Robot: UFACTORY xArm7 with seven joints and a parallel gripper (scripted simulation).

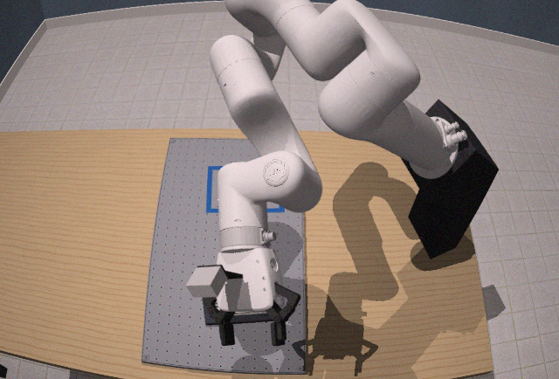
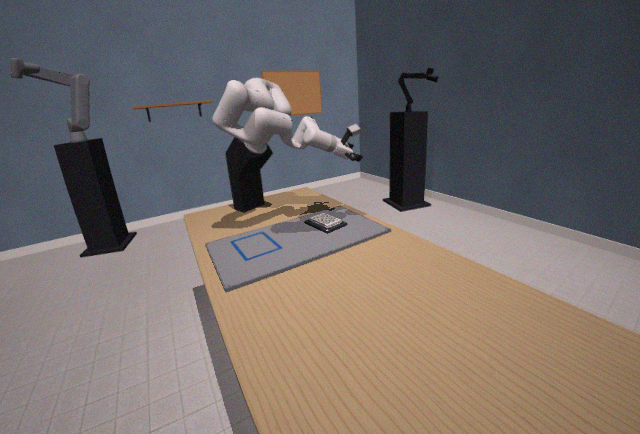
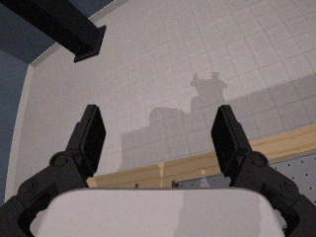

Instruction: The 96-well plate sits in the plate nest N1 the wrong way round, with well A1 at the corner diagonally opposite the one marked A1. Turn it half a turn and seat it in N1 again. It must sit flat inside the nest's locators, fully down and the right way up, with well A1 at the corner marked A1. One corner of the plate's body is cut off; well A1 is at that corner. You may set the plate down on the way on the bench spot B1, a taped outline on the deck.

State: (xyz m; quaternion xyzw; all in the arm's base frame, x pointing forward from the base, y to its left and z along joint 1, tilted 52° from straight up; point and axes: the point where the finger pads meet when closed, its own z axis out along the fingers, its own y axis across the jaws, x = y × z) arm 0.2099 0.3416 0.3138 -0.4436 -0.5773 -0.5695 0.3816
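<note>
Right now my hand is 28 cm above the white 96-well plate, 19 cm to the left of it and 9 cm short of it. Also, from my hand: dark plate nest N1: 29 cm below, 19 cm to the right, 9 cm ahead.
</note>
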